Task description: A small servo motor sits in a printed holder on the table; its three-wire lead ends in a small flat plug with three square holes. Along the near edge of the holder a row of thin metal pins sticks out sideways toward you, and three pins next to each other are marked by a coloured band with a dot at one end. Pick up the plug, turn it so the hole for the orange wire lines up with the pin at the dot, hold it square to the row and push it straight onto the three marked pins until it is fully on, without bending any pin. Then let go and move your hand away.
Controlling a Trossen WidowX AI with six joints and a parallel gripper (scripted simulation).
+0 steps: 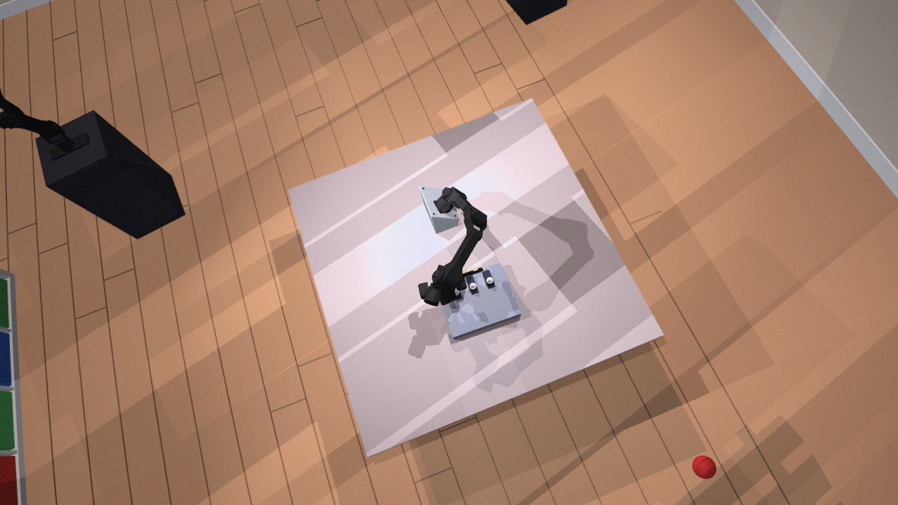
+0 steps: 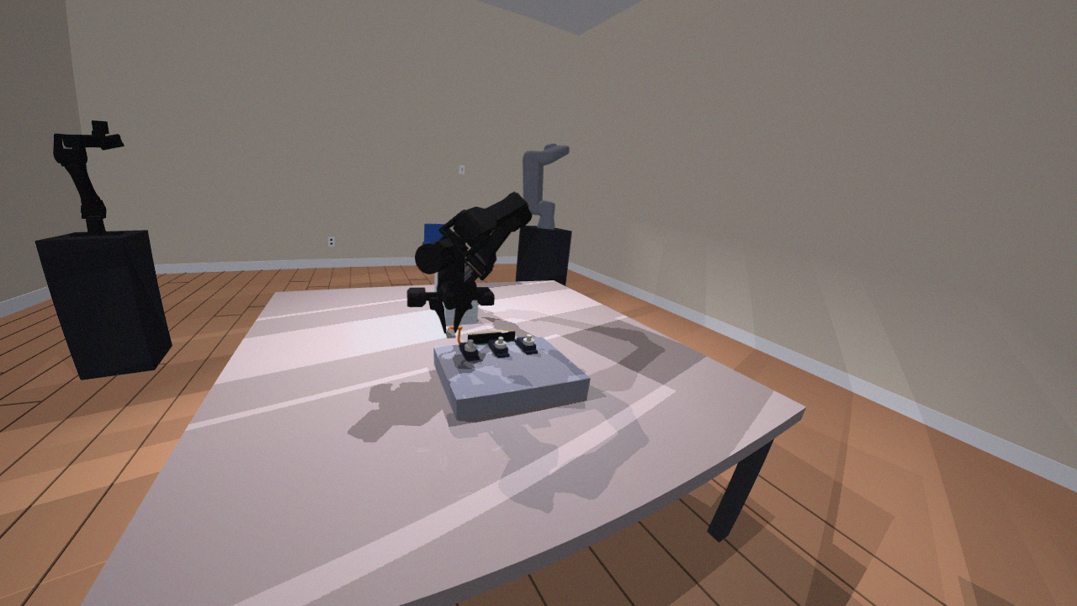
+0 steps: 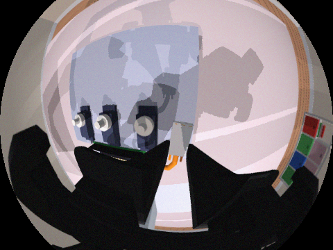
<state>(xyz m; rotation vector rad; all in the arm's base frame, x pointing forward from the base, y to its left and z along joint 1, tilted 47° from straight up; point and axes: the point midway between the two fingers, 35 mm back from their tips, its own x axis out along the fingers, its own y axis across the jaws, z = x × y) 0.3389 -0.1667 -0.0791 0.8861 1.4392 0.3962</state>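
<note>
Right now my gripper tip is 3 cm past the red dot, 17 cm to the right of it and 4 cm above it. Round my gripper tip: pin strip: 4 cm behind, 13 cm to the left, 5 cm below; then grey printed holder: 12 cm ahead, 10 cm to the left, 8 cm below.
</note>
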